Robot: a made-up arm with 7 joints.
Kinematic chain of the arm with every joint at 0, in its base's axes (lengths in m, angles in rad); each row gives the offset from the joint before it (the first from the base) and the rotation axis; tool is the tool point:
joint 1: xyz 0 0 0.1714 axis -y
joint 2: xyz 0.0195 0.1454 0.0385 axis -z
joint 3: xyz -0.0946 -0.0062 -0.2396 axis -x
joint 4: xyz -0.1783 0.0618 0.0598 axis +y
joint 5: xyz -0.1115 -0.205 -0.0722 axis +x
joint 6: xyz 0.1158 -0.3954 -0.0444 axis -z
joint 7: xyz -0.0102 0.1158 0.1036 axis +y
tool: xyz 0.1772 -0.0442 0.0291
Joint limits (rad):
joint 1: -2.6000..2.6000
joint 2: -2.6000..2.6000
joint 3: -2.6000..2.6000
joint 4: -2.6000..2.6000
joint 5: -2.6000..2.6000
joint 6: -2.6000..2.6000
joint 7: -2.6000..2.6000
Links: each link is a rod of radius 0.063 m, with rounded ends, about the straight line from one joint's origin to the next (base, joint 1, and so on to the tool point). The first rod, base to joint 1, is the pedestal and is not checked.
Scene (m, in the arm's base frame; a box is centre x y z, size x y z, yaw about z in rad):
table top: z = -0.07
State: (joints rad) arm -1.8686 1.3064 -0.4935 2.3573 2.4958 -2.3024 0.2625
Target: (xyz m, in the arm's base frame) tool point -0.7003 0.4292 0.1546
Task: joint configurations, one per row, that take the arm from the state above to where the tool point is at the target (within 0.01 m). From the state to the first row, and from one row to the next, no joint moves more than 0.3 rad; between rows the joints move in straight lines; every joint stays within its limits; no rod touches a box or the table.
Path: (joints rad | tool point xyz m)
1: -1.6163 1.2949 -0.7067 2.3552 2.3356 -2.3021 0.1794 | 0.1523 0.4617 0.4928
2: -1.3640 1.2834 -0.9200 2.3532 2.1753 -2.3018 0.0963 | -0.0467 0.4477 0.6247
3: -1.1117 1.2719 -1.1332 2.3511 2.0151 -2.3015 0.0132 | -0.3168 0.4345 0.6203
4: -0.8594 1.2604 -1.3464 2.3491 1.8549 -2.3012 -0.0699 | -0.5661 0.4270 0.4528
5: -0.6071 1.2489 -1.5596 2.3470 1.6947 -2.3009 -0.1530 | -0.7003 0.4292 0.1547

